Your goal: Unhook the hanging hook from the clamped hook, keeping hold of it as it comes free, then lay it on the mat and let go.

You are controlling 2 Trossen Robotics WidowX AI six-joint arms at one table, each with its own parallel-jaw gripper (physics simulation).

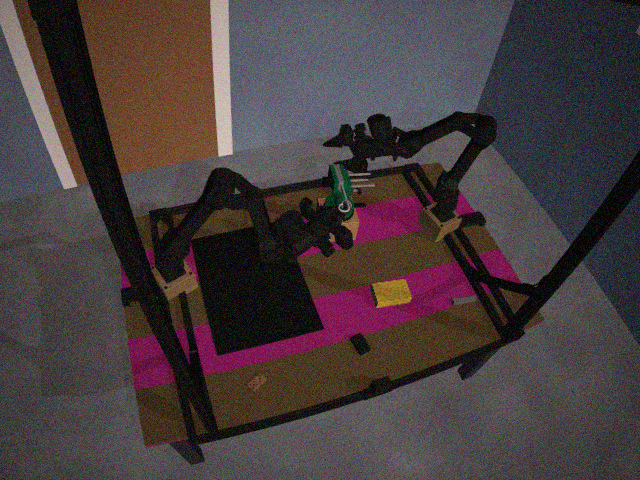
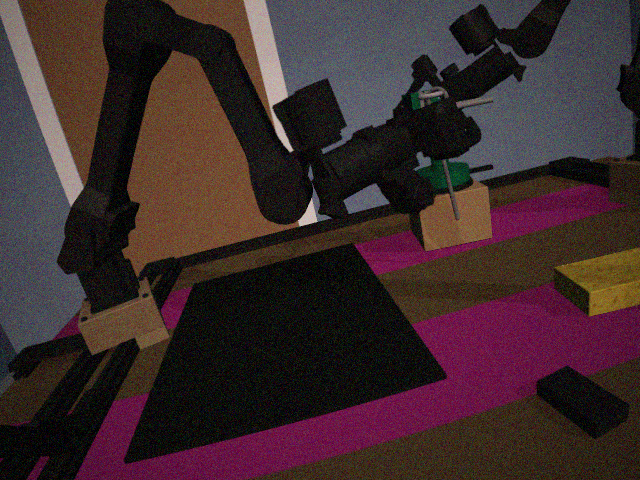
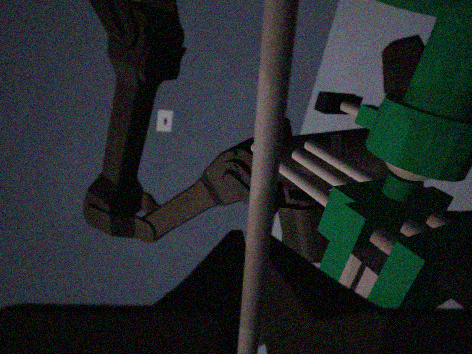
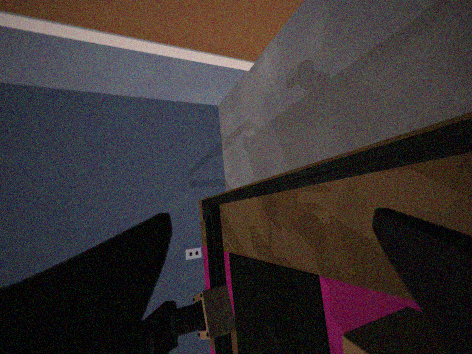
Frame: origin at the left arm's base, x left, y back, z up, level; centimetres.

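Where they show: left gripper, fingertip midpoint: [image 3: 247, 242]; right gripper, fingertip midpoint: [image 1: 328, 154] [image 4: 270, 220]; left arm's base, origin of the base link: [image 1: 171, 270] [image 2: 115, 298] [image 4: 200, 315]; right arm's base, origin of the base link: [image 1: 442, 213].
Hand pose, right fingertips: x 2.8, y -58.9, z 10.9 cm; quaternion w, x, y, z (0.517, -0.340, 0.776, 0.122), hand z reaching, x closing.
Things, the pixels of their top centre, and the offset from my right fingertips. "spot": a spot on its surface instead. Level surfaces: height alone.
- hanging hook, middle of its top: [image 2: 441, 85] dx -23.7, dy +14.0, dz +6.9 cm
- green vise, middle of its top: [image 3: 344, 249] [image 1: 349, 171] dx -14.8, dy +5.9, dz +6.8 cm
- wooden block, middle of its top: [image 2: 443, 186] [image 1: 338, 210] dx -14.1, dy +7.0, dz -9.0 cm
- clamped hook, surface spot: [image 2: 433, 93] spot: dx -24.9, dy +16.8, dz +6.2 cm
- black mat, its level: dz -17.0 cm
- yellow block, middle of its top: [image 2: 616, 268] [image 1: 392, 290] dx -43.0, dy +10.9, dz -14.6 cm
- small black block, middle of its top: [image 2: 580, 392] [image 1: 360, 342] dx -49.2, dy +28.7, dz -16.1 cm
- grey piece, middle of its top: [image 1: 465, 298] dx -59.1, dy -6.1, dz -16.1 cm
- tan piece, middle of its top: [image 1: 256, 381] dx -41.2, dy +57.2, dz -16.7 cm
The hanging hook [image 1: 345, 206] [image 2: 450, 193] [image 3: 265, 140] is a thin grey rod. It hangs down in front of the green vise [image 1: 339, 183] [image 2: 444, 173] [image 3: 340, 228], which stands on a wooden block [image 1: 353, 226] [image 2: 458, 226]. The clamped hook [image 2: 433, 93] sticks out at the vise's top. My left gripper [image 1: 337, 228] [image 2: 447, 130] [image 3: 247, 242] is shut on the hanging hook's shaft, right at the vise. My right gripper [image 1: 338, 138] [image 2: 424, 67] [image 4: 270, 220] is open and empty, above and behind the vise. The black mat [image 1: 247, 295] [image 2: 280, 343] lies at the left.
A yellow block [image 1: 391, 292] lies on the pink stripe at the right. A small black block [image 1: 360, 344] [image 2: 549, 388], a grey piece [image 1: 464, 300] and a tan piece [image 1: 257, 381] lie nearer the front. A black frame [image 1: 385, 383] rims the table.
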